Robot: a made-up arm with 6 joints. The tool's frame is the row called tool.
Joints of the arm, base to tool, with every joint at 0 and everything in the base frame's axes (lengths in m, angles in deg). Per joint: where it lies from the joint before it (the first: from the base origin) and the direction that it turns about. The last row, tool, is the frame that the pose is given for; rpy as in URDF.
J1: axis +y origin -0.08 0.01 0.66
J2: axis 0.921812 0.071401 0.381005 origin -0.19 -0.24 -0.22
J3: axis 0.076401 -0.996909 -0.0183 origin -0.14 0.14 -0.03
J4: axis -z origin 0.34 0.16 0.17
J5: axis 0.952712 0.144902 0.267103 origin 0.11 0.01 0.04
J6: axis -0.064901 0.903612 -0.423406 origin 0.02 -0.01 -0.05
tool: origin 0 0.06 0 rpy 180 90 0
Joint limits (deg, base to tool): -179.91..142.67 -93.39..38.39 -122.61..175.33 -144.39..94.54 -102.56..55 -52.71..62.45
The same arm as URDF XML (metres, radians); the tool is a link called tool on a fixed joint. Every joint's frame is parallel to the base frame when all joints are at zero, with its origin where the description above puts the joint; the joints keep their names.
<robot name="arm">
<link name="base"/>
<link name="link1"/>
<link name="link2"/>
<link name="link3"/>
<link name="link4"/>
<link name="link5"/>
<link name="link6"/>
<link name="tool"/>
<joint name="J1" type="revolute"><parent link="base"/><child link="link1"/><origin xyz="-0.08 0.01 0.66" rpy="0 0 0"/><axis xyz="0 1 0"/><limit lower="-3.14" upper="2.4901"/></joint>
<joint name="J2" type="revolute"><parent link="link1"/><child link="link2"/><origin xyz="-0.19 -0.24 -0.22" rpy="0 0 0"/><axis xyz="0.921812 0.071401 0.381005"/><limit lower="-1.63" upper="0.67"/></joint>
<joint name="J3" type="revolute"><parent link="link2"/><child link="link3"/><origin xyz="-0.14 0.14 -0.03" rpy="0 0 0"/><axis xyz="0.076401 -0.996909 -0.0183"/><limit lower="-2.1399" upper="3.0601"/></joint>
<joint name="J4" type="revolute"><parent link="link3"/><child link="link4"/><origin xyz="0.34 0.16 0.17" rpy="0 0 0"/><axis xyz="0 0 -1"/><limit lower="-2.5201" upper="1.65"/></joint>
<joint name="J5" type="revolute"><parent link="link4"/><child link="link5"/><origin xyz="0.11 0.01 0.04" rpy="0 0 0"/><axis xyz="0.952712 0.144902 0.267103"/><limit lower="-1.79" upper="0.9599"/></joint>
<joint name="J6" type="revolute"><parent link="link5"/><child link="link6"/><origin xyz="0.02 -0.01 -0.05" rpy="0 0 0"/><axis xyz="-0.064901 0.903612 -0.423406"/><limit lower="-0.92" upper="1.09"/></joint>
<joint name="tool_fixed" type="fixed"><parent link="link6"/><child link="tool"/><origin xyz="0 0.06 0" rpy="3.1416 1.5708 0"/></joint>
</robot>

